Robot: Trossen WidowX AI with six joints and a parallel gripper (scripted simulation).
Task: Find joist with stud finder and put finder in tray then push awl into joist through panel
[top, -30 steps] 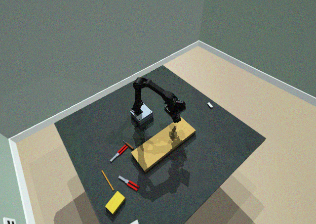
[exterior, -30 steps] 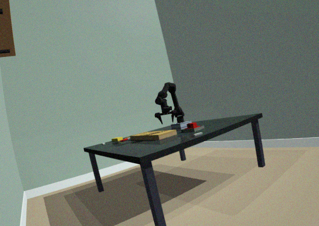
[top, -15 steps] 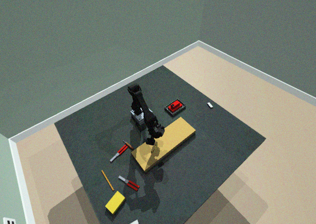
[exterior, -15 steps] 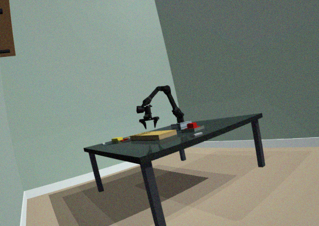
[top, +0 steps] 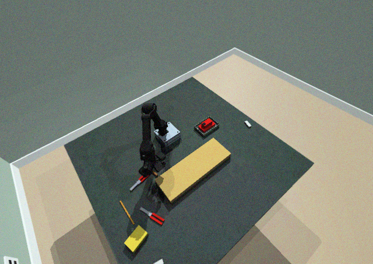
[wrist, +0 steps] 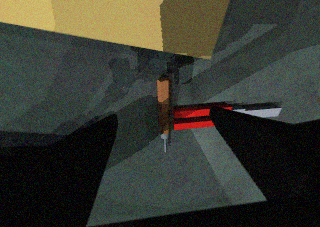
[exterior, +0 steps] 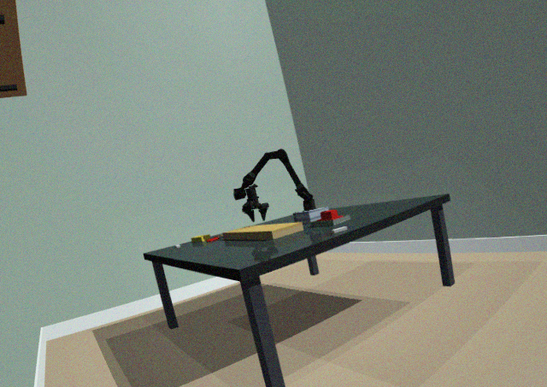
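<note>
My gripper tip is 50 mm past the brown-handled awl, 50 mm above it and 10 mm to the left of it. Round my gripper tip: indicator window (510 mm to the left, 40 mm behind, 10 mm above); then orange pencil (280 mm to the right, 80 mm ahead, 50 mm below); then yellow block (310 mm to the right, 250 mm ahead, 40 mm below).
</note>
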